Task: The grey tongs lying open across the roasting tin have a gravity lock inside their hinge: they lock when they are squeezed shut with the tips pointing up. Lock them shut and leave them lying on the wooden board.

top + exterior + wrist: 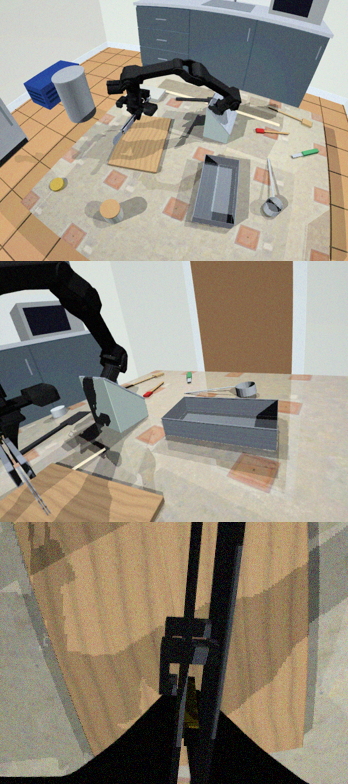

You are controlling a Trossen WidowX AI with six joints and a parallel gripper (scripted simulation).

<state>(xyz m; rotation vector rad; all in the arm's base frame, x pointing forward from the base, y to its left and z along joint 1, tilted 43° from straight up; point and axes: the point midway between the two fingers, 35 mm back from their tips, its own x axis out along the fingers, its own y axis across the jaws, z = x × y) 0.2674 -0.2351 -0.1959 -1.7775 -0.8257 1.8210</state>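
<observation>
Now: the wooden board 150 mm below my gripper tip. From my gripper tip the other things lie so: yellow disc 430 mm ahead, 210 mm to the right, 140 mm below; roasting tin 440 mm to the left, 130 mm below, 100 mm ahead; lidded jar 390 mm ahead, 120 mm to the left, 120 mm below.
</observation>
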